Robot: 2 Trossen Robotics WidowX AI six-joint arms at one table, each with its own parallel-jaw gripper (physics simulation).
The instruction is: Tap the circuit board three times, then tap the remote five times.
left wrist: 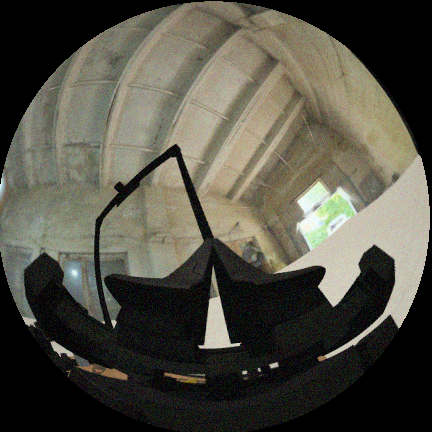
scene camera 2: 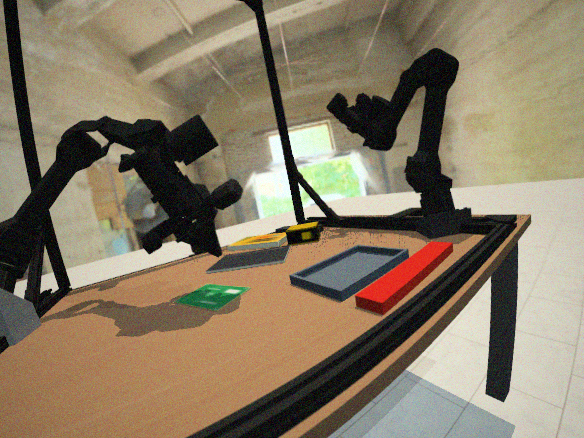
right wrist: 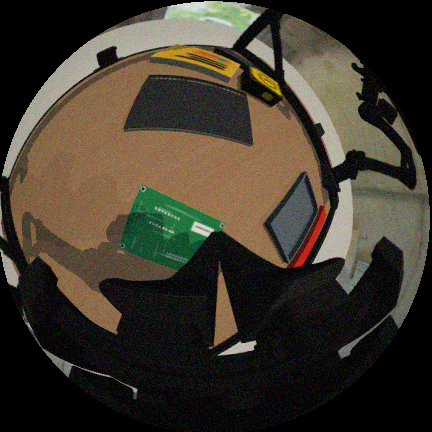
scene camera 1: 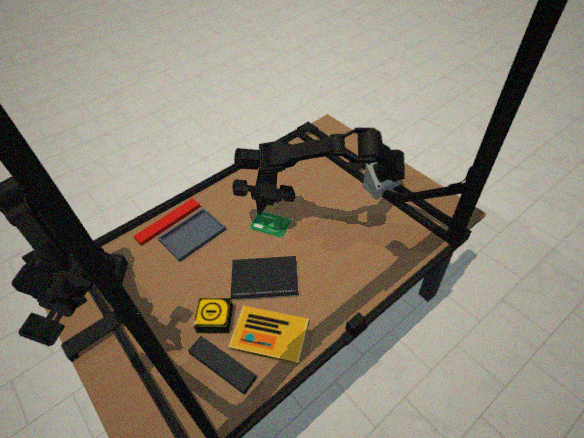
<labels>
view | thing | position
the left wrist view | left gripper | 211, 242
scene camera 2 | left gripper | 331, 104
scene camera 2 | right gripper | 220, 255
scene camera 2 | red bar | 382, 295
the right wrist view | right gripper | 216, 236
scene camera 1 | left gripper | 65, 296
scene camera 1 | right gripper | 258, 214
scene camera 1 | red bar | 167, 221
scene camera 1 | black remote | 241, 378
</labels>
